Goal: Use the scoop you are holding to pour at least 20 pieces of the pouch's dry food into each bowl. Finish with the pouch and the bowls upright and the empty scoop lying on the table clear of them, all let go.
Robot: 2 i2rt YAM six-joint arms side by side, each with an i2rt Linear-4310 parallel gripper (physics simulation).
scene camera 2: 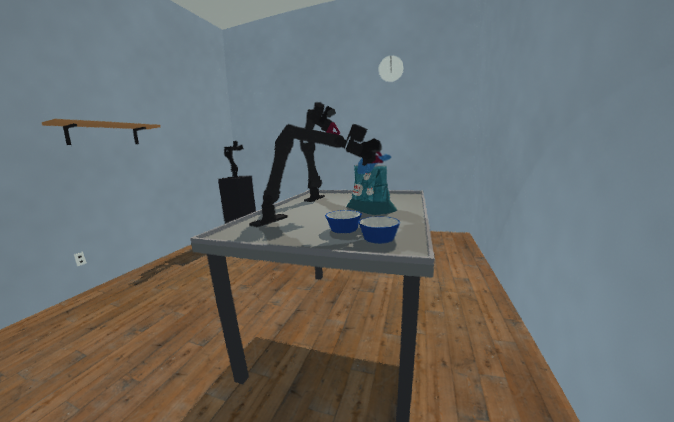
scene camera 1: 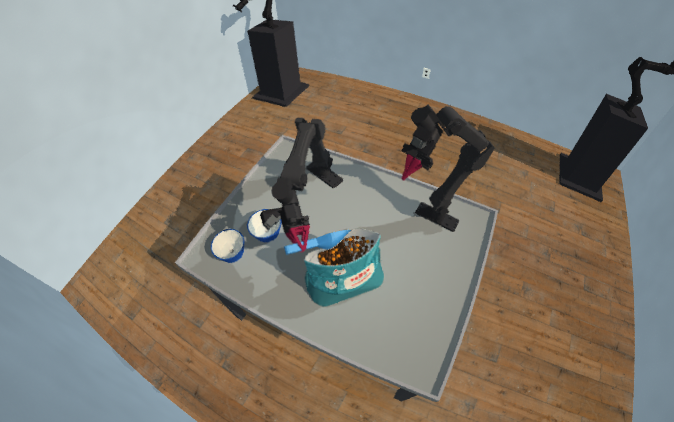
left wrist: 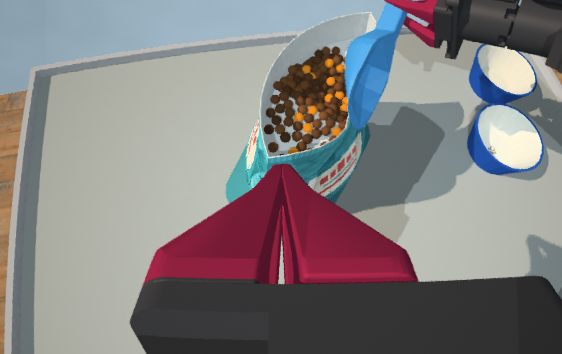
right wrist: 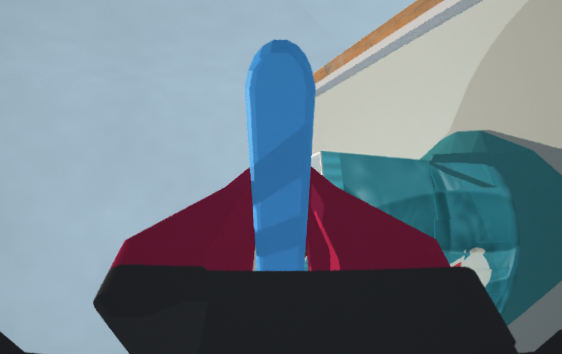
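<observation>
The open teal pouch (scene camera 1: 350, 286) (scene camera 2: 372, 192) (left wrist: 241, 175) (right wrist: 390, 190) stands upright with brown and orange pieces inside. My right gripper (scene camera 1: 302, 245) (left wrist: 398, 12) (right wrist: 280, 178) is shut on the handle of the blue scoop (scene camera 1: 332, 240) (scene camera 2: 366, 168) (left wrist: 370, 75) (right wrist: 281, 115), whose blade is tilted beside and above the pouch's rim; no pieces show in it. One blue bowl (scene camera 1: 259, 229) (scene camera 2: 343, 223) (left wrist: 505, 142) and a second bowl (scene camera 1: 227, 245) (scene camera 2: 380, 231) (left wrist: 504, 72) stand upright, pale inside. My left gripper (scene camera 1: 404, 177) (left wrist: 281, 178) is shut and empty, raised on the robot's side of the pouch.
The grey table (scene camera 1: 410, 325) (scene camera 2: 310, 252) (left wrist: 125, 175) has a low raised rim. The right arm's forearm and wrist reach over the area next to the bowls, its wrist partly covering one in scene camera 1. Black pedestals (scene camera 1: 275, 62) (scene camera 1: 602, 147) stand on the floor beyond the table.
</observation>
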